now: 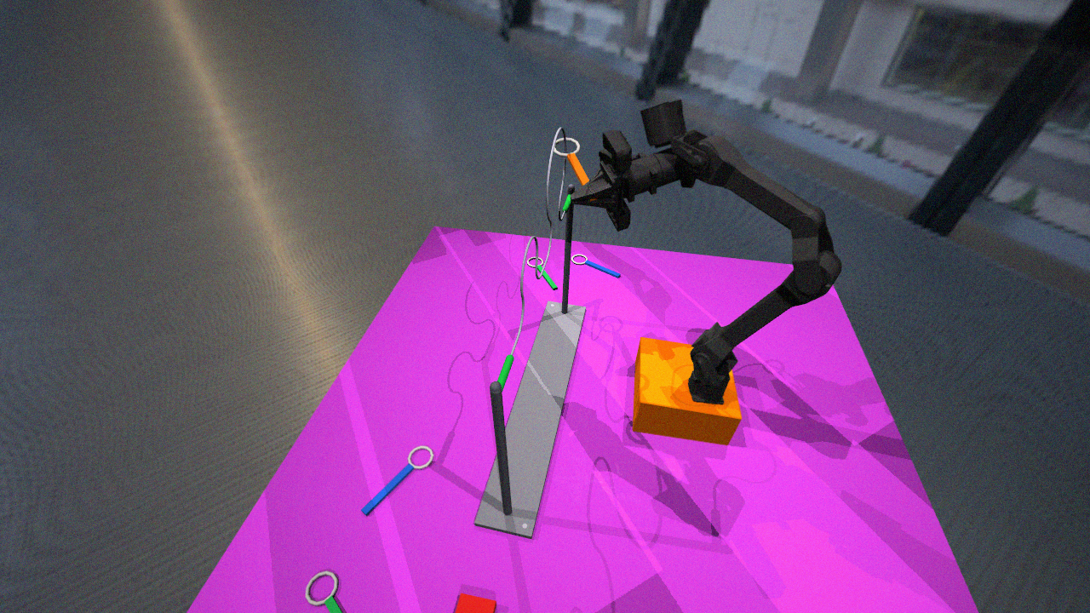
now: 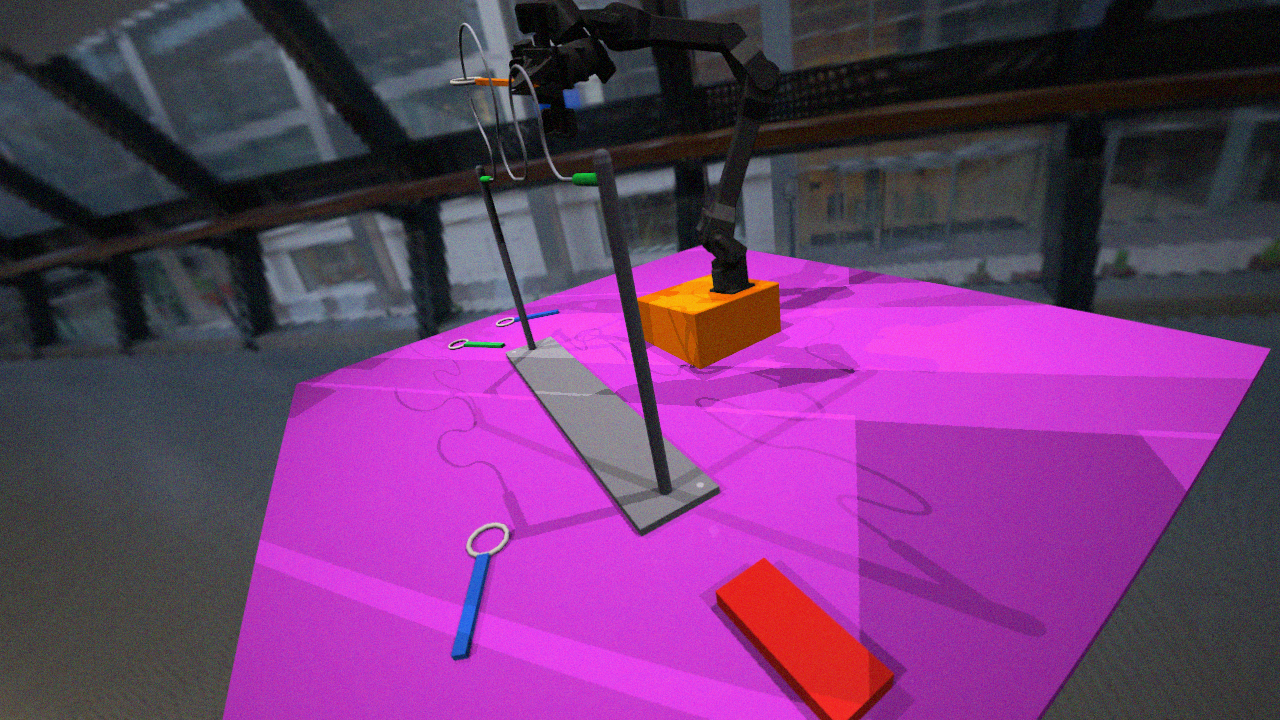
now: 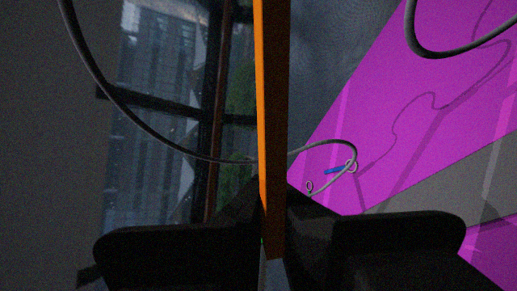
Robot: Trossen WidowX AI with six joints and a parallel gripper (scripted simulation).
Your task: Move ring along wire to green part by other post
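The ring with orange handle is 90 mm to the right of my gripper tip and 30 mm above it. From my gripper tip the other things lie so: red block 550 mm to the left, 480 mm below, 120 mm ahead; then ring with blue handle 480 mm below, 300 mm ahead, 270 mm to the left.
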